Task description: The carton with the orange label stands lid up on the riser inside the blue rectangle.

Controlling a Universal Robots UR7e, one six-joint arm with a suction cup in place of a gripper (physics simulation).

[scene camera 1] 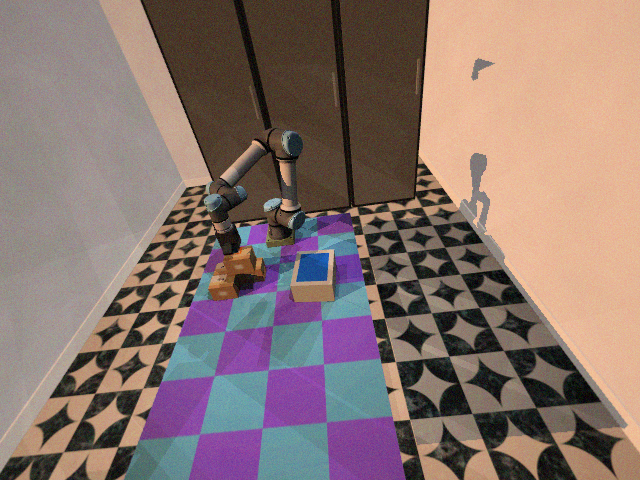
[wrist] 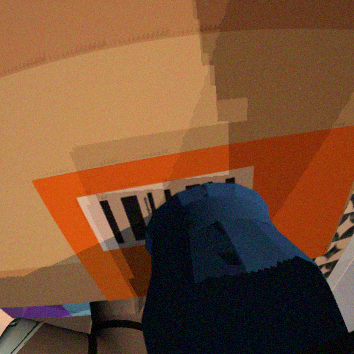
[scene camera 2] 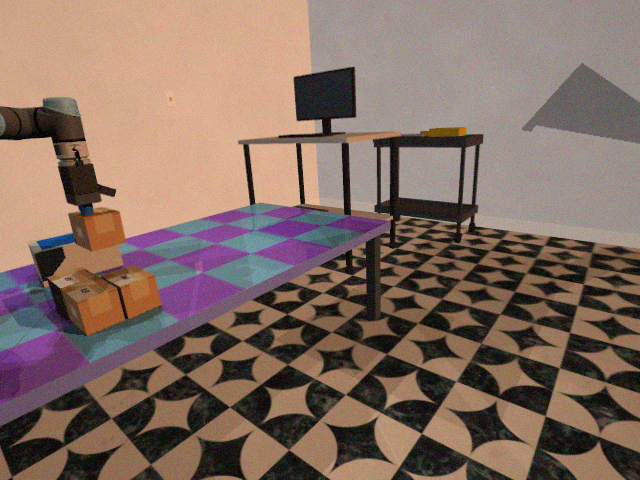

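The carton with the orange label hangs lid up from my suction gripper, slightly tilted and raised above the other cartons. The blue cup sits on its orange label beside the barcode in the wrist view. The riser is a pale box to the right of the cartons in scene camera 1's view. The blue rectangle is on its top. The held carton is apart from the riser.
Other cartons, among them a near one and a neighbour, stand on the checkered table beneath and around the held carton. A desk with a monitor and a cart stand beyond the table.
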